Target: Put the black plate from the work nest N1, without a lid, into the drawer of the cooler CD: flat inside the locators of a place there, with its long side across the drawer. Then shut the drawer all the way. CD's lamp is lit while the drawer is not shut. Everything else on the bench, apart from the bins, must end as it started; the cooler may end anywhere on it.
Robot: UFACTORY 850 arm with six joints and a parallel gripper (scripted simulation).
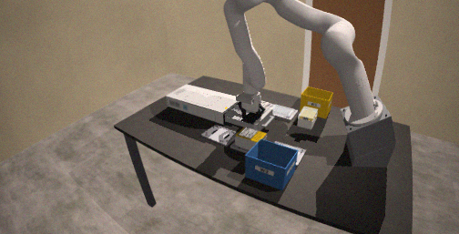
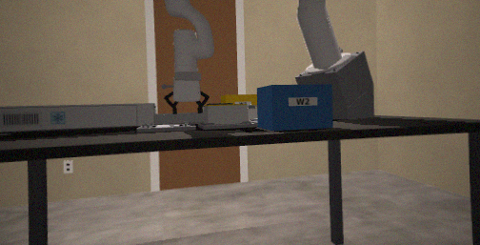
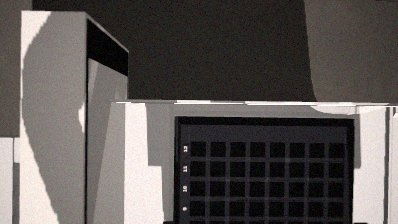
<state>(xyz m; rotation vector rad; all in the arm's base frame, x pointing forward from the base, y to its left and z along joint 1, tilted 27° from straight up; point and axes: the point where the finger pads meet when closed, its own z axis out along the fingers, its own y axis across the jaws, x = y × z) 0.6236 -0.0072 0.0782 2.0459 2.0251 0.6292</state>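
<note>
My gripper is now 10 mm above the black plate. Also, from my hand: drawer (30 mm ahead); cooler CD (190 mm ahead, 10 mm to the left, 10 mm above); work nest N1 (70 mm ahead, 190 mm to the left, 30 mm below).
</note>
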